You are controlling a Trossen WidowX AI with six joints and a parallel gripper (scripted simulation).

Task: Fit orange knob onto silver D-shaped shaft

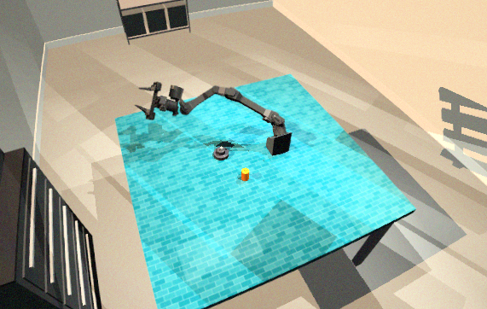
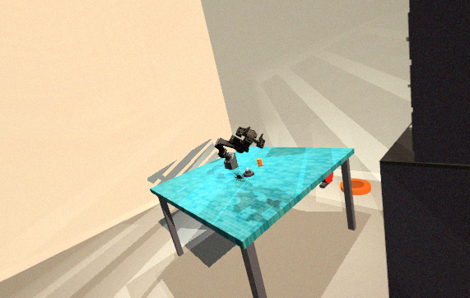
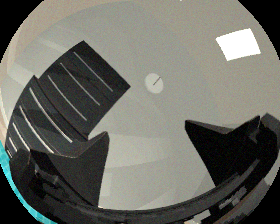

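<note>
Right now my gripper tip is 370 mm past the orange knob, 410 mm to the right of it and 350 mm above it. From my gripper tip the other things lie so: round pedestal (330 mm behind, 200 mm to the left, 370 mm below).
</note>
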